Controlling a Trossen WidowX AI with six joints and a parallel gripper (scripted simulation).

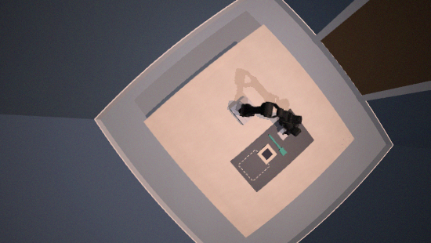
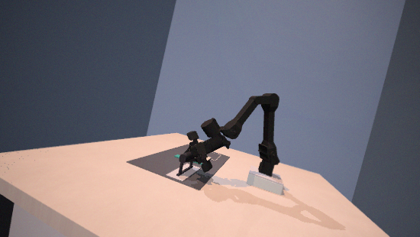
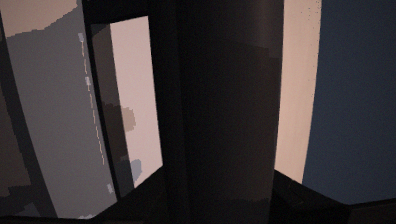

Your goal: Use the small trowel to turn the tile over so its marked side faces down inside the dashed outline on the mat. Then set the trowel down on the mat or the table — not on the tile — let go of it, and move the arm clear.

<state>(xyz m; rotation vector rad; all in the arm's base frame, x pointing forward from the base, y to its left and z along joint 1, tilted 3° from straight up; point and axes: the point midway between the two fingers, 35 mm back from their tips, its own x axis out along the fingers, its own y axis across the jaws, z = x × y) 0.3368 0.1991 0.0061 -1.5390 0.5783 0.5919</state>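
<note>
My gripper tip is 140 mm to the left of the trowel, 50 mm above it and 30 mm short of it. Round my gripper tip: mat (180 mm to the right, 70 mm below, 40 mm ahead); cream tile (250 mm to the right, 50 mm below, 20 mm ahead).
</note>
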